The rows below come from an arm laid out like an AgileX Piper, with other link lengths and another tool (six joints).
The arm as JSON. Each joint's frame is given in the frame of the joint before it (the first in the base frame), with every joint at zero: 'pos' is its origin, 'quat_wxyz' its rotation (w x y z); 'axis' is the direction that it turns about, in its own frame. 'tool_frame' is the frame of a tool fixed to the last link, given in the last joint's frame.
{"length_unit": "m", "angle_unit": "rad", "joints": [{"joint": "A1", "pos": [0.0, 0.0, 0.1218], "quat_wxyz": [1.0, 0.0, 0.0, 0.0], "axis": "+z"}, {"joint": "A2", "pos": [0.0, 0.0, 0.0], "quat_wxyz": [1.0, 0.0, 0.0, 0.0], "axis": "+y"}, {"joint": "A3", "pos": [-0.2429, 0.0, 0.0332], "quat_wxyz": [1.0, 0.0, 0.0, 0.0], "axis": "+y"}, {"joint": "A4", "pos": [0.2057, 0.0, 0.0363], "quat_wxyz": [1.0, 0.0, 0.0, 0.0], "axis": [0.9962, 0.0, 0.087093]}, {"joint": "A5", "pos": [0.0, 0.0, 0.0], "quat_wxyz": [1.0, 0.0, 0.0, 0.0], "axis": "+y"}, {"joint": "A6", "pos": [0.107, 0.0, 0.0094], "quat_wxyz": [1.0, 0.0, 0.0, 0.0], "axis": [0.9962, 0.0, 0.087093]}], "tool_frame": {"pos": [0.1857, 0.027, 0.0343], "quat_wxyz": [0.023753, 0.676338, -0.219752, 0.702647]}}
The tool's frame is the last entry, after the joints.
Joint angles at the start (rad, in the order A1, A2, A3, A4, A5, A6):
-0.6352, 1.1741, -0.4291, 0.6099, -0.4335, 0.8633
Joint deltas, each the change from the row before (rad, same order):
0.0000, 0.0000, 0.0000, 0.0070, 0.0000, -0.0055
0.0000, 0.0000, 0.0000, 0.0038, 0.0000, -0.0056
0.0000, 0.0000, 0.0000, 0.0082, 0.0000, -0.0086
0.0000, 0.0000, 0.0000, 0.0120, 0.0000, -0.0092
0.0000, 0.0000, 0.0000, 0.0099, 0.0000, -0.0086
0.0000, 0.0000, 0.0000, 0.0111, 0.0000, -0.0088
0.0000, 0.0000, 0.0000, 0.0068, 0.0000, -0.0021
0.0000, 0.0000, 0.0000, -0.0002, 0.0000, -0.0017
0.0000, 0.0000, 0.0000, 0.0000, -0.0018, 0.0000
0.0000, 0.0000, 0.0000, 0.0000, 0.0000, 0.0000
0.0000, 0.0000, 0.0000, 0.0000, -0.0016, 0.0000
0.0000, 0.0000, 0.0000, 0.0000, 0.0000, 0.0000
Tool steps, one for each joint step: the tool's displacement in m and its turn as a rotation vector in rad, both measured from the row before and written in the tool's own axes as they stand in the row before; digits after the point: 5 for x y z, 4 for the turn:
0.00081, 0.00035, 0.00014, -0.0013, 0.0022, 0.0017
0.00036, 0.00017, 0.00007, -0.0007, 0.0021, -0.0015
0.00088, 0.00040, 0.00017, -0.0015, 0.0033, 0.0000
0.00138, 0.00063, 0.00026, -0.0023, 0.0036, 0.0032
0.00111, 0.00052, 0.00022, -0.0019, 0.0033, 0.0017
0.00126, 0.00060, 0.00025, -0.0022, 0.0034, 0.0027
0.00087, 0.00041, 0.00017, -0.0013, 0.0009, 0.0047
-0.00008, -0.00003, -0.00001, 0.0000, 0.0006, -0.0018
0.00025, -0.00042, -0.00022, 0.0016, 0.0008, 0.0003
0.00000, 0.00000, 0.00000, 0.0000, 0.0000, 0.0000
0.00022, -0.00037, -0.00020, 0.0014, 0.0007, 0.0003
0.00000, 0.00000, 0.00000, 0.0000, 0.0000, 0.0000

